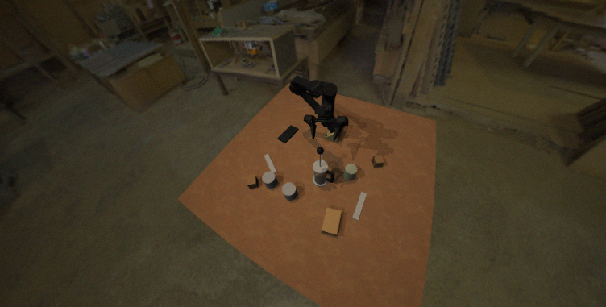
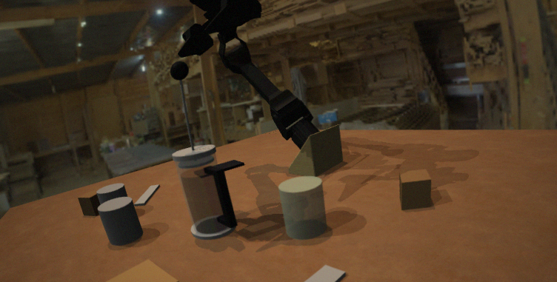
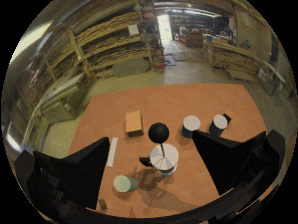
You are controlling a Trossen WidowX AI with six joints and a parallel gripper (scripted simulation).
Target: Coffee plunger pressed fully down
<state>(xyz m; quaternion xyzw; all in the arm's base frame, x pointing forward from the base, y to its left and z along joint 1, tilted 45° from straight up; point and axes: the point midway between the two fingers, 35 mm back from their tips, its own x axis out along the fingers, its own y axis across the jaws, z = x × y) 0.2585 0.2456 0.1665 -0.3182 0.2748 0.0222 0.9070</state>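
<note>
My gripper tip is 3 cm short of the coffee press, 2 cm to the right of it and 18 cm above it. Also, from my gripper tip: pale green cylinder: 7 cm behind, 13 cm to the left, 28 cm below; then black plate: 17 cm behind, 36 cm to the right, 31 cm below.
</note>
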